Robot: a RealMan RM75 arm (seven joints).
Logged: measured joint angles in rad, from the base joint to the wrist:
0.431 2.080 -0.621 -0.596 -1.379 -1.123 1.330
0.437 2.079 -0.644 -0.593 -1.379 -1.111 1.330
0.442 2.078 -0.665 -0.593 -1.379 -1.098 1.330
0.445 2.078 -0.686 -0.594 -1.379 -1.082 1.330
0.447 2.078 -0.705 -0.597 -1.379 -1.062 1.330
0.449 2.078 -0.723 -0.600 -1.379 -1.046 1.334
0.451 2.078 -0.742 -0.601 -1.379 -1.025 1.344
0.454 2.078 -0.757 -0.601 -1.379 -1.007 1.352
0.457 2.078 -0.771 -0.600 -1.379 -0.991 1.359
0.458 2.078 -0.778 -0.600 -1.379 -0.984 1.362
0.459 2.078 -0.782 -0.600 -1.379 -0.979 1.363
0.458 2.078 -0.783 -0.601 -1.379 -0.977 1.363
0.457 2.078 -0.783 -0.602 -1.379 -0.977 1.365
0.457 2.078 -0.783 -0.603 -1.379 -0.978 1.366
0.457 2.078 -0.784 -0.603 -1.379 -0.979 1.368
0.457 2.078 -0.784 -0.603 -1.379 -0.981 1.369
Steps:
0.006 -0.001 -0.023 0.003 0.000 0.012 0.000
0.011 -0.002 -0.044 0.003 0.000 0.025 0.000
0.014 -0.002 -0.065 0.002 0.000 0.041 0.000
0.016 -0.002 -0.084 -0.001 0.000 0.061 0.000
0.018 -0.002 -0.102 -0.004 0.000 0.077 0.004
0.020 -0.002 -0.121 -0.005 0.000 0.098 0.014
0.023 -0.002 -0.136 -0.005 0.000 0.116 0.022
0.026 -0.002 -0.150 -0.004 0.000 0.132 0.029
0.027 -0.002 -0.157 -0.004 0.000 0.139 0.032
0.028 -0.002 -0.161 -0.004 0.000 0.144 0.033
0.027 -0.002 -0.162 -0.005 0.000 0.146 0.033
0.026 -0.002 -0.162 -0.006 0.000 0.146 0.035
0.026 -0.002 -0.162 -0.007 0.000 0.145 0.036
0.026 -0.002 -0.163 -0.007 0.000 0.144 0.038
0.026 -0.002 -0.163 -0.007 0.000 0.142 0.039

